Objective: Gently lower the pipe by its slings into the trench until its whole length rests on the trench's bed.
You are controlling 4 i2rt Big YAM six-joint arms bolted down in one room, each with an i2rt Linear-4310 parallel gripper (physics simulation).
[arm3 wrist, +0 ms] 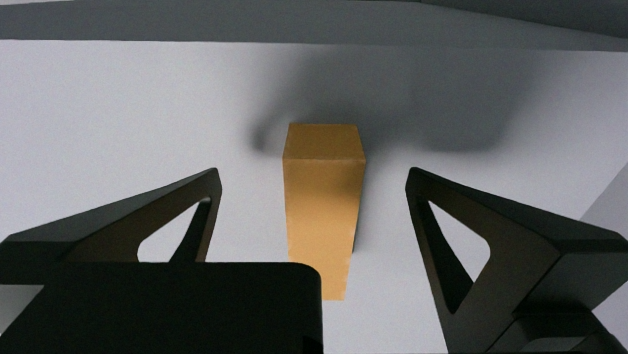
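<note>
My arm3 gripper (314, 172) is open, with its two dark fingers spread wide at the left and right of the arm3 wrist view. An orange-tan block (324, 200), perhaps a sling's handle, shows between the fingers. It is long and square-edged, and there is a gap on both sides of it, so neither finger touches it. Its lower end is partly hidden behind a black part of the gripper. I cannot make out the pipe, the slings or the trench for certain. The grippers of arm1, arm2 and arm4 do not show.
A dark grey band (200, 22) runs across the top of the view, beyond the block. A pale surface (100, 110) lies behind the block and fingers, with soft shadows on it near the block's far end. A greyer area shows at the right edge.
</note>
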